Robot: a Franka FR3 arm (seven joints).
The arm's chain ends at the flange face. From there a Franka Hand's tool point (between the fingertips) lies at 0.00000 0.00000 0.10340 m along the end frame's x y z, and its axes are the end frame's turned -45 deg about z.
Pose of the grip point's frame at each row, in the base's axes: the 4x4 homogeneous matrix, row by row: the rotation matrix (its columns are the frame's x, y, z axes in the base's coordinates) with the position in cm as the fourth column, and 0 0 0 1 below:
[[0.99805, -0.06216, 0.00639, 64.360], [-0.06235, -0.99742, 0.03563, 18.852], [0.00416, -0.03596, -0.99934, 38.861], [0, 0, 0, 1]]
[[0.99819, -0.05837, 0.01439, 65.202], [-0.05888, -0.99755, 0.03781, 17.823], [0.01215, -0.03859, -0.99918, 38.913], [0, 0, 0, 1]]
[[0.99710, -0.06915, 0.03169, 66.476], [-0.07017, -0.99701, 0.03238, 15.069], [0.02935, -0.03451, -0.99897, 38.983], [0, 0, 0, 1]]
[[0.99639, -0.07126, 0.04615, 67.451], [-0.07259, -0.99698, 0.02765, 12.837], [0.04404, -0.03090, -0.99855, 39.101], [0, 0, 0, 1]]
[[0.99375, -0.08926, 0.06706, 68.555], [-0.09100, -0.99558, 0.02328, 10.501], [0.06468, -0.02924, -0.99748, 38.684], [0, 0, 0, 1]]
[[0.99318, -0.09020, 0.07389, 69.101], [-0.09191, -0.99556, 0.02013, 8.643], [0.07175, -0.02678, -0.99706, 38.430], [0, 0, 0, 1]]
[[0.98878, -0.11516, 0.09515, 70.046], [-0.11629, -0.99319, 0.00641, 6.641], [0.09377, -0.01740, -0.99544, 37.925], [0, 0, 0, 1]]
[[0.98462, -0.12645, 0.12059, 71.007], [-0.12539, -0.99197, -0.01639, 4.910], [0.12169, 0.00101, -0.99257, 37.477], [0, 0, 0, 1]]
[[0.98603, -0.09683, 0.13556, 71.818], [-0.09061, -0.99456, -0.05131, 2.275], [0.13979, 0.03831, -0.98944, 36.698], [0, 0, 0, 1]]
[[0.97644, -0.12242, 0.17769, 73.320], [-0.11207, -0.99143, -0.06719, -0.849], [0.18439, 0.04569, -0.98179, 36.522], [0, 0, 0, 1]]
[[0.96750, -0.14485, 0.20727, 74.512], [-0.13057, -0.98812, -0.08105, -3.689], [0.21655, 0.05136, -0.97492, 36.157], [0, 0, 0, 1]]
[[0.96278, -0.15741, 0.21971, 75.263], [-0.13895, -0.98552, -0.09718, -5.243], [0.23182, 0.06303, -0.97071, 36.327], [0, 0, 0, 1]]
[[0.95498, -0.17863, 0.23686, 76.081], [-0.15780, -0.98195, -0.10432, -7.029], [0.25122, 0.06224, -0.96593, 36.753], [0, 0, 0, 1]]
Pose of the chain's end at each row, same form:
[[0.66177, -0.74968, 0.00639, 64.294], [-0.74937, -0.66119, 0.03563, 18.484], [-0.02249, -0.02837, -0.99934, 49.194], [0, 0, 0, 1]]
[[0.66455, -0.74710, 0.01439, 65.053], [-0.74701, -0.66374, 0.03781, 17.432], [-0.01870, -0.03588, -0.99918, 49.245], [0, 0, 0, 1]]
[[0.65616, -0.75395, 0.03169, 66.148], [-0.75461, -0.65537, 0.03238, 14.734], [-0.00365, -0.04516, -0.99897, 49.312], [0, 0, 0, 1]]
[[0.65417, -0.75494, 0.04615, 66.974], [-0.75630, -0.65364, 0.02765, 12.551], [0.00929, -0.05299, -0.99855, 49.426], [0, 0, 0, 1]]
[[0.63957, -0.76580, 0.06706, 67.862], [-0.76833, -0.63963, 0.02328, 10.260], [0.02506, -0.06641, -0.99748, 48.998], [0, 0, 0, 1]]
[[0.63850, -0.76607, 0.07389, 68.337], [-0.76896, -0.63898, 0.02013, 8.435], [0.03180, -0.06967, -0.99706, 48.740], [0, 0, 0, 1]]
[[0.61774, -0.78060, 0.09515, 69.062], [-0.78452, -0.62006, 0.00641, 6.575], [0.05400, -0.07861, -0.99544, 48.218], [0, 0, 0, 1]]
[[0.60682, -0.78565, 0.12059, 69.760], [-0.79009, -0.61276, -0.01639, 5.079], [0.08676, -0.08533, -0.99257, 47.740], [0, 0, 0, 1]]
[[0.62876, -0.76570, 0.13556, 70.416], [-0.76733, -0.63919, -0.05131, 2.806], [0.12594, -0.07176, -0.98944, 46.929], [0, 0, 0, 1]]
[[0.60388, -0.77701, 0.17769, 71.483], [-0.78029, -0.62180, -0.06719, -0.154], [0.16269, -0.09808, -0.98179, 46.674], [0, 0, 0, 1]]
[[0.58170, -0.78655, 0.20727, 72.369], [-0.79103, -0.60638, -0.08105, -2.851], [0.18944, -0.11681, -0.97492, 46.238], [0, 0, 0, 1]]
[[0.56948, -0.79209, 0.21971, 72.991], [-0.79512, -0.59862, -0.09718, -4.238], [0.20849, -0.11935, -0.97071, 46.364], [0, 0, 0, 1]]
[[0.54896, -0.80158, 0.23686, 73.632], [-0.80592, -0.58276, -0.10432, -5.950], [0.22165, -0.13363, -0.96593, 46.741], [0, 0, 0, 1]]

